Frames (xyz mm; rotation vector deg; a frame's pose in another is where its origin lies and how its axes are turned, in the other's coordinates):
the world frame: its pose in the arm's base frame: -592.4 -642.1 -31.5 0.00 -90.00 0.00
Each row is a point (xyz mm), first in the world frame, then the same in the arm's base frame.
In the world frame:
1: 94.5 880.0 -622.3
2: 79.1 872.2 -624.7
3: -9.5 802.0 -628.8
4: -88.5 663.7 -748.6
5: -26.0 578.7 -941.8
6: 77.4 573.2 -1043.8
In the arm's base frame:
1: 29.9 237.9 63.0
2: 32.3 230.1 47.6
3: 36.4 159.9 -41.0
4: 156.2 21.6 -120.0
5: 349.4 -63.4 -57.5
6: 451.4 -68.9 45.9

